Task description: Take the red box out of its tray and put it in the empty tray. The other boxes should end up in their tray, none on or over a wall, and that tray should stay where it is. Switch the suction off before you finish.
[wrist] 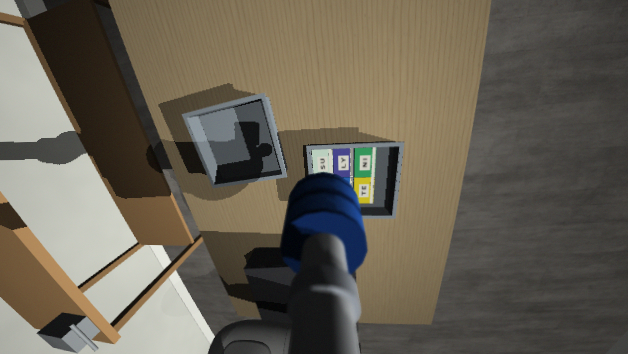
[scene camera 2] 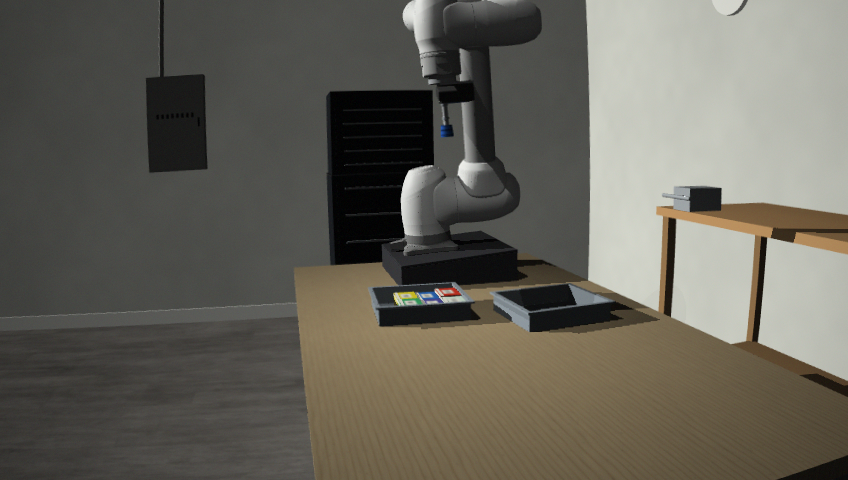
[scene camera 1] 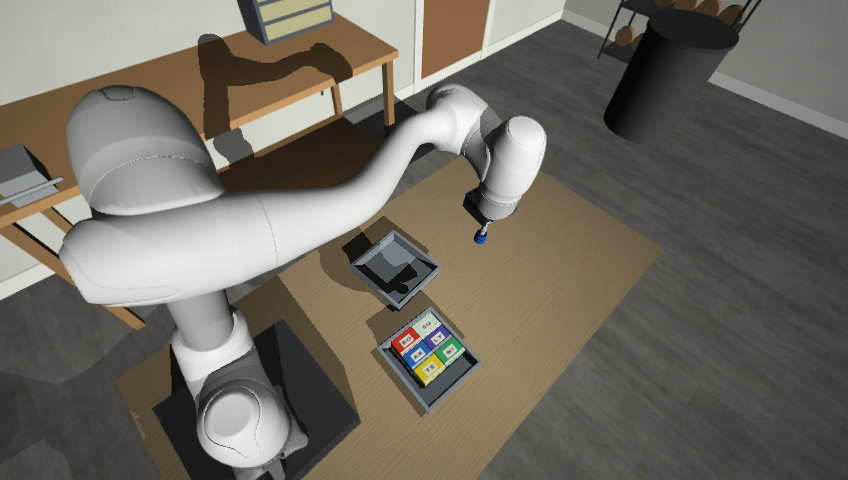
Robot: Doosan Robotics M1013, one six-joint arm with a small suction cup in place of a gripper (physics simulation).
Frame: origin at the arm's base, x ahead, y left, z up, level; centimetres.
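Seen in the pictures: hand, its tool point: (wrist: 323,204) (scene camera 2: 447,136) (scene camera 1: 479,239); arm's base, origin of its link: (scene camera 2: 428,247).
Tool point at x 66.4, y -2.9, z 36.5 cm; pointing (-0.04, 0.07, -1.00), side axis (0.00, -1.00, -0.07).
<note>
Offsets run from my tool point to a thing's top centre. Level surfaces: height alone.
The red box @[dx -20.3, dy +2.4, dz -40.8 cm] (scene camera 1: 406,340) (scene camera 2: 447,292) lies in a corner of the filled grey tray @[dx -17.4, dy -5.7, dz -40.4 cm] (scene camera 1: 454,381) (scene camera 2: 424,313) (wrist: 399,180), beside a white box @[dx -11.9, dy +2.9, dz -41.1 cm] (scene camera 1: 426,325) (wrist: 322,162) and a blue box @[dx -20.0, dy -3.2, dz -41.6 cm] (scene camera 1: 417,354) (scene camera 2: 427,296). A purple box @[dx -11.6, dy -2.7, dz -41.4 cm] (scene camera 1: 437,337) (wrist: 342,162), a green box @[dx -11.2, dy -8.3, dz -40.9 cm] (scene camera 1: 450,350) (wrist: 363,162) and a yellow box @[dx -19.6, dy -8.8, dz -41.2 cm] (scene camera 1: 429,369) (scene camera 2: 405,296) (wrist: 363,190) lie there too. The empty tray @[dx -7.2, dy +27.3, dz -40.4 cm] (scene camera 1: 418,294) (scene camera 2: 571,317) (wrist: 276,135) stands beside it. My suction cup (scene camera 1: 480,238) (scene camera 2: 446,132) (wrist: 324,220) hangs high above the table with nothing on it; in the wrist view it hides the red box.
The black base block (scene camera 1: 321,404) (scene camera 2: 458,267) of the arm stands on the table @[dz -45.4 cm] (scene camera 1: 535,285) (scene camera 2: 505,398) (wrist: 400,65) near the trays. A wooden side bench (scene camera 1: 142,71) (scene camera 2: 743,217) stands along the wall. A dark bin (scene camera 1: 666,77) stands on the floor.
</note>
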